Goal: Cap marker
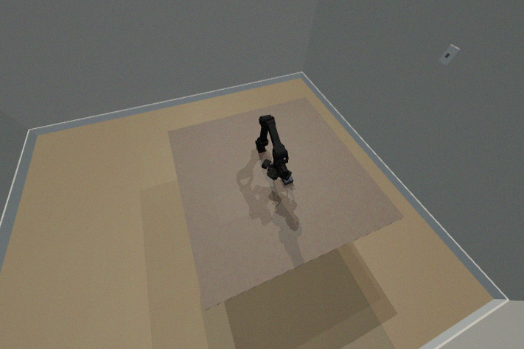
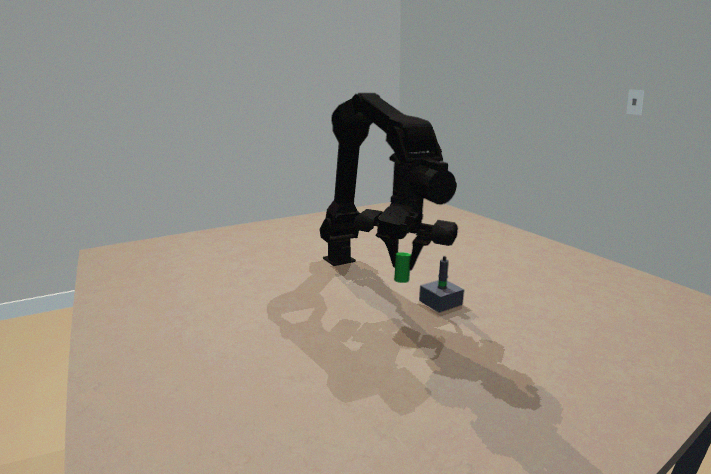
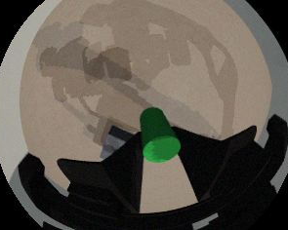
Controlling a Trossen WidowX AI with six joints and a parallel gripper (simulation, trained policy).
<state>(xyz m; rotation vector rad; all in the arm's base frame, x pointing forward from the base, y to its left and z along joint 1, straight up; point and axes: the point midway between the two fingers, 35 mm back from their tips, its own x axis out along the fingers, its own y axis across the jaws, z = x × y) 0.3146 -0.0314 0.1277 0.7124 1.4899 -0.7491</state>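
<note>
The grey holder block lies 90 mm to the left of my gripper tip, 80 mm below it and 10 mm ahead of it. From my gripper tip the other things lie so: green marker cap right at my gripper tip.
</note>
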